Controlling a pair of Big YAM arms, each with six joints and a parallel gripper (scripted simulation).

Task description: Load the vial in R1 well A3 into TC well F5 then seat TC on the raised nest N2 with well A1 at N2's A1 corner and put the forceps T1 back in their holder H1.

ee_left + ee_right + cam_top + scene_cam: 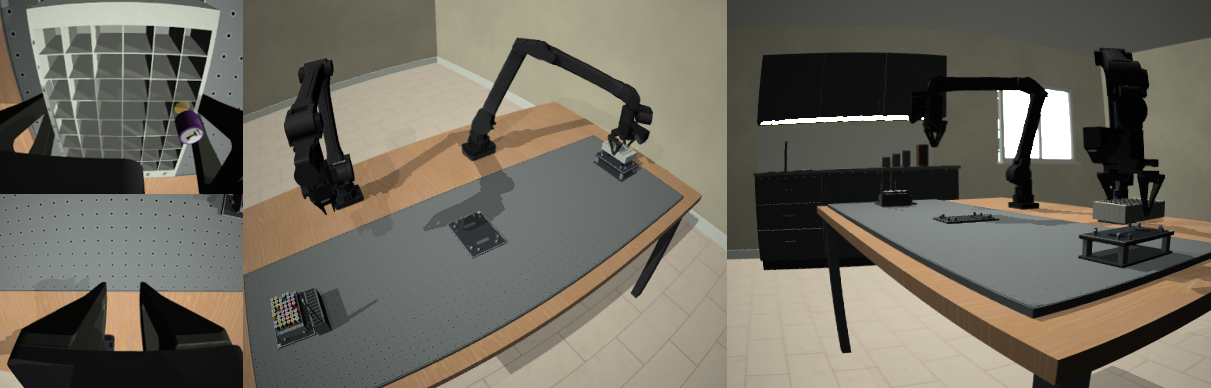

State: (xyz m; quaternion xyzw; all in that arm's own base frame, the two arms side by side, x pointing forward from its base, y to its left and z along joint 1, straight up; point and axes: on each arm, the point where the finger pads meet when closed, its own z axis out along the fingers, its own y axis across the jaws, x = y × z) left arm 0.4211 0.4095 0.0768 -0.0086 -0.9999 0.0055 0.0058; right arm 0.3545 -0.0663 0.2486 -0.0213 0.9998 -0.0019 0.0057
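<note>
Right now my left hand is right at the tube carrier TC. From my left hand the other things lie so: holder H1: 8 cm ahead, 123 cm to the right, 7 cm below.
</note>
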